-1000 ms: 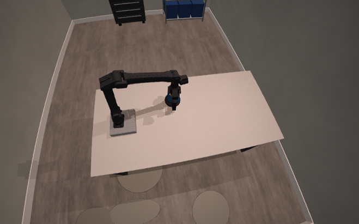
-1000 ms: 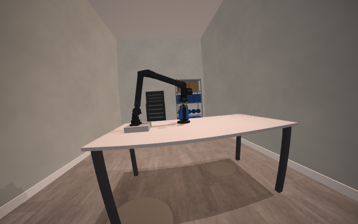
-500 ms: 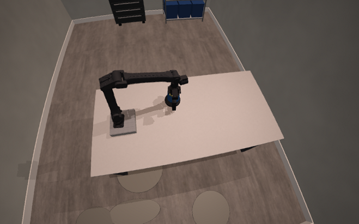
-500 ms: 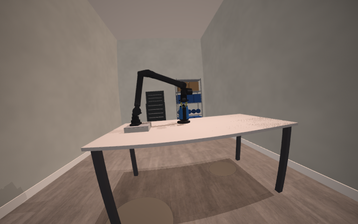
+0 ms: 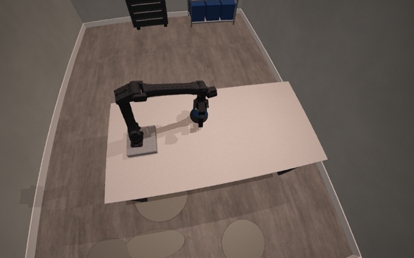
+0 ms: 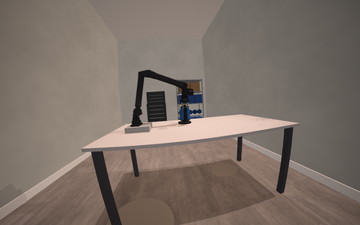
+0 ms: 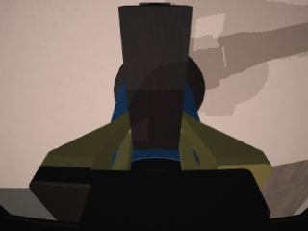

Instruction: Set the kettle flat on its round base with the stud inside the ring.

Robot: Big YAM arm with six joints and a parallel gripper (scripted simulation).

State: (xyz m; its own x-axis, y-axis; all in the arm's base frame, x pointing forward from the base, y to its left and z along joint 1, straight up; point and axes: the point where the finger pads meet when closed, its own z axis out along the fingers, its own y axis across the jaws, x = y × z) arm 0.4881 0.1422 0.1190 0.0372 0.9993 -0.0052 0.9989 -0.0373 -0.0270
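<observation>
My hand is 3 cm to the right of the blue kettle and 5 cm above it. From my hand the other things lie so: round black base 1 cm behind, 6 cm to the left, 16 cm below.
</observation>
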